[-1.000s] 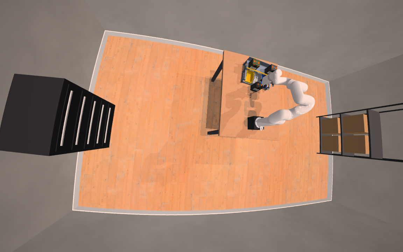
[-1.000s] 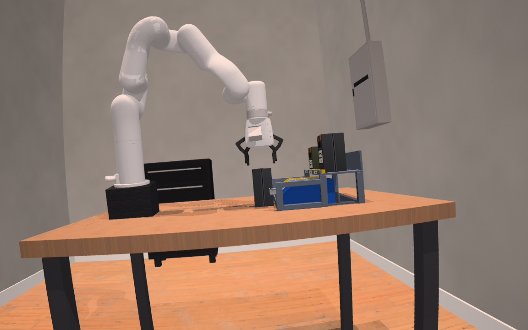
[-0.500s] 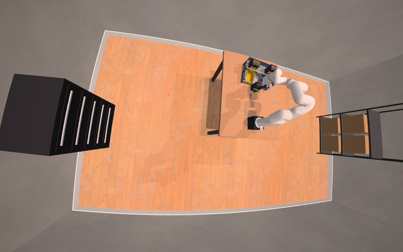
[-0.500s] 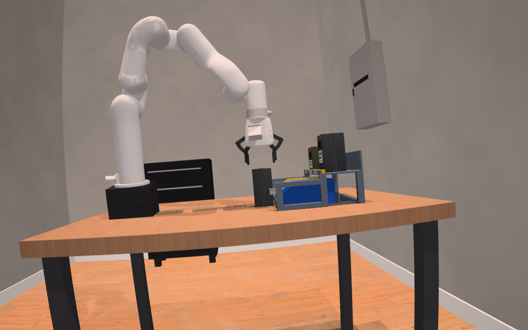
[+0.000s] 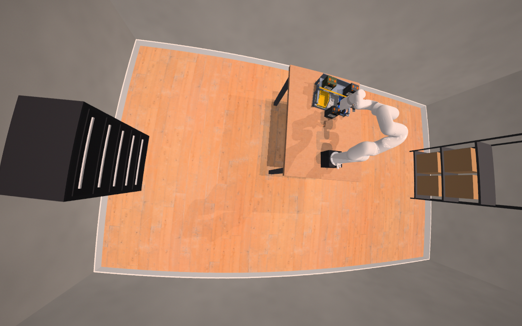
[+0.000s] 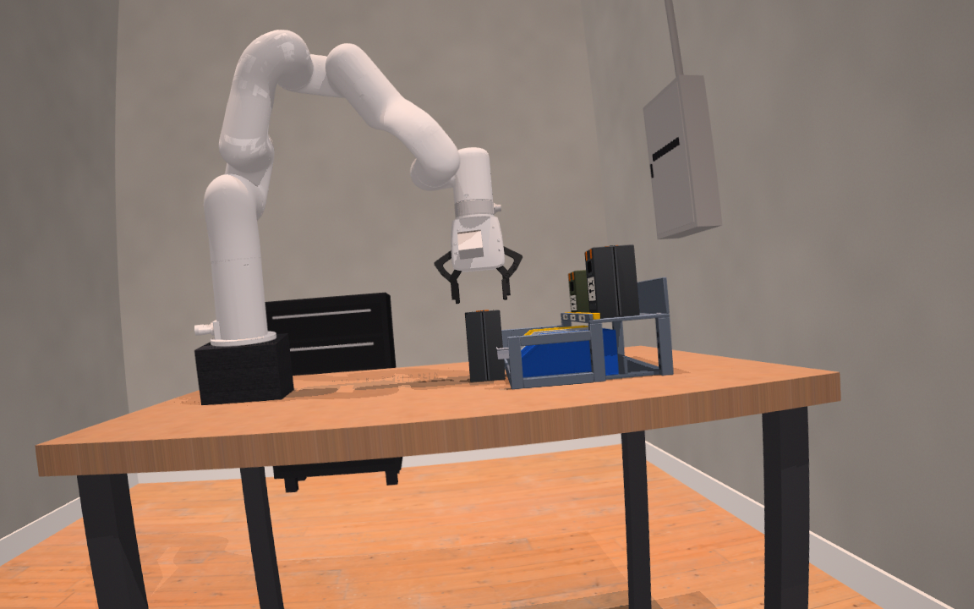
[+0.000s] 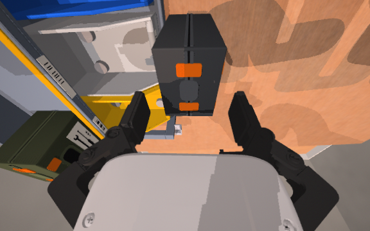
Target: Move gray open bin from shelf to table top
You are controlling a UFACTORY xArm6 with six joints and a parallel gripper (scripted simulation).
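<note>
The black box is 90 mm below my hand. Also, from my hand: blue bin (140 mm to the right, 110 mm below, 100 mm ahead); then gray open bin (130 mm ahead, 110 mm below, 40 mm to the right); then yellow bin (160 mm ahead, 110 mm below, 70 mm to the left).
</note>
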